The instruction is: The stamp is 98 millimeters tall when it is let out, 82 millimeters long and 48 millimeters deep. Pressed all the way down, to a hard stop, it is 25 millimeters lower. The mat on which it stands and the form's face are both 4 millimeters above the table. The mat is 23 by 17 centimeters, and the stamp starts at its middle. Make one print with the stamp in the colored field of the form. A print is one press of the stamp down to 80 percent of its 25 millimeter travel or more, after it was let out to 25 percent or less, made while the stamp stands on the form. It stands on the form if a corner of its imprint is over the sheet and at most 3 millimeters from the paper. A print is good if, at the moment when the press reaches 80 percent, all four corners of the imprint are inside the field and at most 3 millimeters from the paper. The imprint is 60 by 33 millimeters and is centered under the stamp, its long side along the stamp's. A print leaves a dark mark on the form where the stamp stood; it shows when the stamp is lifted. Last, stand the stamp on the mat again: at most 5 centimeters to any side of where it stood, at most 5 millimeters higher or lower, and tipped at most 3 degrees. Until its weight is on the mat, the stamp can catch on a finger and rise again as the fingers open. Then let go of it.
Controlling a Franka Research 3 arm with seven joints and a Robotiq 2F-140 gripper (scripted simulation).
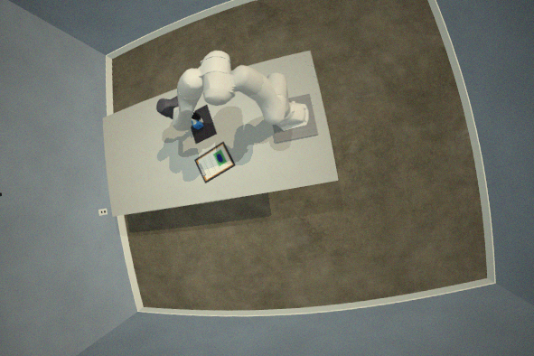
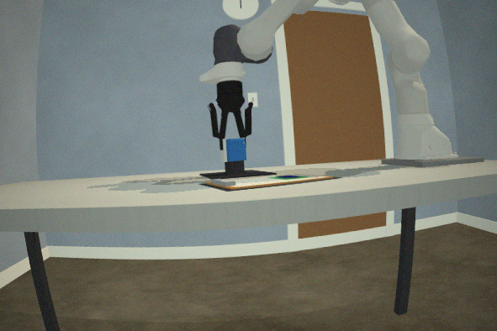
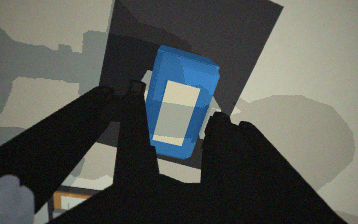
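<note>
The blue stamp is 2 cm below my hand. Also, from my hand: form: 8 cm behind, 28 cm to the left, 7 cm below; then dark mat: 7 cm below.
</note>
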